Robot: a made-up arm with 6 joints. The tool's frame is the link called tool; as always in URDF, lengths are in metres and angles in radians. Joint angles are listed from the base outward. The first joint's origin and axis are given. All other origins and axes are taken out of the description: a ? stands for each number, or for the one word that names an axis. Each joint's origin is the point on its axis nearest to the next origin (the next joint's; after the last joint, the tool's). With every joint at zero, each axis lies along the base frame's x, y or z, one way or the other. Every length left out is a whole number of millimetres.
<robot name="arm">
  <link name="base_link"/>
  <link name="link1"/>
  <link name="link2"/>
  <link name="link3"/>
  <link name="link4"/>
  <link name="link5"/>
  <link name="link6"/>
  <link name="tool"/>
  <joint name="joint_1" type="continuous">
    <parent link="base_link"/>
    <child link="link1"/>
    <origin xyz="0 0 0.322"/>
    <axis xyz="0 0 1"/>
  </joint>
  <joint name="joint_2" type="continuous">
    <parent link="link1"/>
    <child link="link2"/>
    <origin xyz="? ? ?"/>
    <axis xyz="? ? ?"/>
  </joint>
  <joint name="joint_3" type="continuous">
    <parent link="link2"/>
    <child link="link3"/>
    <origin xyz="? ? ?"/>
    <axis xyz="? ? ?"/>
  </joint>
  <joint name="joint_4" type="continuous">
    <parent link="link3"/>
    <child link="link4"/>
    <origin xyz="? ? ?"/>
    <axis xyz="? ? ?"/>
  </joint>
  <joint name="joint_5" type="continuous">
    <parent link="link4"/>
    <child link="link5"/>
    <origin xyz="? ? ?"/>
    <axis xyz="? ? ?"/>
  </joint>
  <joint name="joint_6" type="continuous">
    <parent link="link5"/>
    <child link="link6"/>
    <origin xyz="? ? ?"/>
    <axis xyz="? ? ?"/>
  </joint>
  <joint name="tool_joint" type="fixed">
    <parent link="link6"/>
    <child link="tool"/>
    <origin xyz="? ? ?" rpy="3.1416 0 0"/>
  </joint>
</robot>
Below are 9 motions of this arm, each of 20 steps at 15 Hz.
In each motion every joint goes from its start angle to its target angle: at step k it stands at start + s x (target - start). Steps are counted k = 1, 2, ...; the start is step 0. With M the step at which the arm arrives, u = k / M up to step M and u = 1 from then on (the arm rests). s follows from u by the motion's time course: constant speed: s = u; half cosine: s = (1 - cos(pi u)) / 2; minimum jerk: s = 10 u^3 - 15 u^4 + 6 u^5.
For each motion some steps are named. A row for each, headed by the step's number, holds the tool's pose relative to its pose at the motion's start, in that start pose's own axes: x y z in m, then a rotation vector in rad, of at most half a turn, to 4 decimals.
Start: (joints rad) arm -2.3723 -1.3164 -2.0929 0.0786 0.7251 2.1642
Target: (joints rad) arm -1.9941 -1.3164 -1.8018 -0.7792 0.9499 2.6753
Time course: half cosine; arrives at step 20
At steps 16, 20:
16: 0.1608 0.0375 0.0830 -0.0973 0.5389 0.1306
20: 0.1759 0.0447 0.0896 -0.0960 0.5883 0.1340

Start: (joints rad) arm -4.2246 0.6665 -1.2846 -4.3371 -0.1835 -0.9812
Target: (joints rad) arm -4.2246 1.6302 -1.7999 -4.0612 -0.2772 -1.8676
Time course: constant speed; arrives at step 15
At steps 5, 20:
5: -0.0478 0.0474 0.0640 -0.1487 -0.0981 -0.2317
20: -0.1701 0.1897 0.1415 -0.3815 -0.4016 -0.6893

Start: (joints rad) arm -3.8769 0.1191 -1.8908 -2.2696 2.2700 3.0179
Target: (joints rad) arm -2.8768 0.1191 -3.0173 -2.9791 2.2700 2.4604
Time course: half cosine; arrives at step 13
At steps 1, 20:
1: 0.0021 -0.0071 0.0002 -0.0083 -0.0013 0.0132
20: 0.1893 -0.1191 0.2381 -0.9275 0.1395 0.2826

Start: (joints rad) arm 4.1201 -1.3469 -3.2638 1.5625 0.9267 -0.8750
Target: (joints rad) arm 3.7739 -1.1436 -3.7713 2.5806 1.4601 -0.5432
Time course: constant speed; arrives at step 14
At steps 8, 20:
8: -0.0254 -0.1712 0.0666 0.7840 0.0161 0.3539
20: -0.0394 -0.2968 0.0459 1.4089 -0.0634 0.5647

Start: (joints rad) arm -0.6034 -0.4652 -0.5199 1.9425 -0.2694 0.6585
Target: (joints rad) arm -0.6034 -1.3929 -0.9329 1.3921 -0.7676 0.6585
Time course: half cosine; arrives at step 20
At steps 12, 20:
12: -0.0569 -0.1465 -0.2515 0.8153 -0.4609 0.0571
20: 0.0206 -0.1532 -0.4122 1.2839 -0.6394 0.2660

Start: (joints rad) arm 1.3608 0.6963 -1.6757 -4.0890 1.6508 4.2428
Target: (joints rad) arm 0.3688 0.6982 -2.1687 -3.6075 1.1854 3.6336
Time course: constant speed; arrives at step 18
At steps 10, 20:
10: 0.2754 0.0477 -0.2364 -0.6729 0.1768 -0.8416
20: 0.4570 -0.0898 -0.4225 -1.2138 0.2152 -1.4528

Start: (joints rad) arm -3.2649 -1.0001 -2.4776 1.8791 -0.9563 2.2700
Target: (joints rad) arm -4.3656 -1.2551 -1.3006 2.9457 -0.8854 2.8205
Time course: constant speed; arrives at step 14
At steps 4, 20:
4: 0.0787 -0.0391 -0.0483 0.1310 0.0784 -0.0585
20: 0.0786 -0.2373 -0.1377 0.4640 -0.4059 0.1277

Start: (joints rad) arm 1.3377 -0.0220 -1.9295 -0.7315 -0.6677 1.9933
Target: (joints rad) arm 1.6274 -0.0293 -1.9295 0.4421 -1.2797 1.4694
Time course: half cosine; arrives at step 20
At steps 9, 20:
9: 0.0421 -0.0545 -0.0354 0.3879 0.2063 0.2335
20: 0.0929 -0.0421 -0.1119 0.6855 0.7806 0.4929

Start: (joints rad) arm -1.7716 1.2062 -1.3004 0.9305 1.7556 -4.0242
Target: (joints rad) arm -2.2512 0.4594 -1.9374 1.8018 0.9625 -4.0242
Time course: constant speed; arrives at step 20
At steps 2, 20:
2: -0.0256 0.0403 -0.0466 0.0518 -0.1942 -0.1285
20: 0.2914 0.4753 -0.3711 0.0525 -1.8942 -1.1422

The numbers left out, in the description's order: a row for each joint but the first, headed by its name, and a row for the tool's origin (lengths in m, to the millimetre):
joint_2: xyz 0 0 0, axis 0 1 0
joint_3: xyz 0.039 0 0.209, axis 0 1 0
joint_4: xyz 0.06 0 -0.266, axis 0 0 -1
joint_5: xyz 0 0 0, axis 0 1 0
joint_6: xyz 0.099 0 -0.126, axis 0 0 -1
tool: xyz 0 0 0

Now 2 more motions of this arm.
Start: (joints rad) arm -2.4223 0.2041 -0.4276 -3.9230 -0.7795 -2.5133
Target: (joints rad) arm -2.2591 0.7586 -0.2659 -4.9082 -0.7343 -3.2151
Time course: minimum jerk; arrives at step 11
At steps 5, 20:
5: 0.0272 0.0180 0.0242 -0.2010 -0.0589 -0.8066
20: 0.0724 -0.0109 0.0628 -0.3176 -0.1448 -1.9881

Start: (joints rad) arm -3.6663 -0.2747 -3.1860 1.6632 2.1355 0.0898
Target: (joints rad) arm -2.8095 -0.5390 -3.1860 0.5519 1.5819 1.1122
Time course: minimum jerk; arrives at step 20
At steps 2, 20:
2: 0.0002 -0.0008 -0.0016 -0.0028 0.0071 0.0080
20: -0.0923 -0.0194 -0.2868 0.2953 1.0460 0.9662

